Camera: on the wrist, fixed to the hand. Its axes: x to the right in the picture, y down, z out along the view.
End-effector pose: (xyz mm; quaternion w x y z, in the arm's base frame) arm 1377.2 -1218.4 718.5 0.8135 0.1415 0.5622 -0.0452
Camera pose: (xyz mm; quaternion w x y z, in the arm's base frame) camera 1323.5 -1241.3 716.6 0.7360 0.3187 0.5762 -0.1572
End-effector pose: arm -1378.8 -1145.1 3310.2 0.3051 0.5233 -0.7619 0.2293
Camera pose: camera -1331.5 -1115.7 3327.5 0.2188 0.5634 -0.6801 0.4148
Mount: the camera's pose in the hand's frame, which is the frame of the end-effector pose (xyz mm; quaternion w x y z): -19.7 -34.7 -42.6 0.9749 0.2175 0.0471 0.0030
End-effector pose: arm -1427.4 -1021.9 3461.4 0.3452 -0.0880 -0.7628 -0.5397
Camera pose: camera -1411.9 -1068.8 3430.3 0.3932 0.0124 -0.8445 -0.3634
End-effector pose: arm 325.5 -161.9 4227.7 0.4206 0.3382 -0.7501 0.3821
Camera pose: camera 378.4 -138.3 4235.3 0.3707 0.4010 -0.6294 0.5529
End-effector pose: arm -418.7 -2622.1 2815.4 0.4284 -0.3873 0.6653 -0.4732
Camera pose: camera -448.2 -2600.0 2860.7 0.4720 -0.2601 0.5670 -0.6230
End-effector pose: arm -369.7 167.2 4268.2 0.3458 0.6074 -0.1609 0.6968
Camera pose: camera -377.1 213.6 4233.6 0.2105 0.6341 0.0092 0.7440
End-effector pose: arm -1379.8 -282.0 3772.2 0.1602 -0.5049 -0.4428 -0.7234
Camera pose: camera -1419.8 -301.1 3734.2 0.2890 -0.4247 -0.5800 -0.6323
